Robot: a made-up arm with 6 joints. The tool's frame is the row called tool.
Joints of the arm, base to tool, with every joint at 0 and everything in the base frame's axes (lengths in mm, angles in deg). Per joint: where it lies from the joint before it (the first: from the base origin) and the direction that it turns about. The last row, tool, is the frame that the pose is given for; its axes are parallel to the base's.
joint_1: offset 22 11 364 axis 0 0 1
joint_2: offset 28 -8 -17 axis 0 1 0
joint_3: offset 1 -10 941 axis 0 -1 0
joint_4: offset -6 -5 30 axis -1 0 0
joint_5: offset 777 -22 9 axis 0 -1 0
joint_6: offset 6 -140 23 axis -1 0 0
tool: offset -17 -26 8
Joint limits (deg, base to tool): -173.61..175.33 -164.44..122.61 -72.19..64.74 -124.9..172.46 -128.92..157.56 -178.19..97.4
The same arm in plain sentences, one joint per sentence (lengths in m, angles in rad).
The arm has six revolute joints in a row. What follows holds with every joint at zero, and every direction is one of the base frame's. Joint 1 sits 0.022 m along +x and 0.011 m along +y and 0.364 m along +z from the base frame's origin and turns about +z, from -3.0301 to 3.0601 rad. Joint 2 sits 0.028 m along +x and 0.008 m along -y and 0.017 m along -z from joint 1 and turns about +y, from -2.87 to 2.1399 rad. Joint 3 sits 0.001 m along +x and 0.01 m along -y and 0.941 m along +z from joint 2 and turns about -y, from -1.26 to 1.1299 rad. Joint 4 sits 0.006 m along -x and 0.005 m along -y and 0.03 m along +z from joint 3 and turns about -x, from -2.1799 to 3.01 rad. Joint 5 sits 0.777 m along +x and 0.022 m along -y and 0.009 m along +z from joint 4 and turns about -y, from -2.2501 to 2.7499 rad. Joint 6 sits 0.006 m along +x and 0.14 m along -y and 0.023 m along +z from joint 5 and turns about -x, from -3.11 to 1.7 rad. The tool frame, which is the frame that the pose is given for, sits 0.017 m along -x and 0.026 m along -y and 0.008 m along +z from joint 6; its axes are parallel to the base frame's.
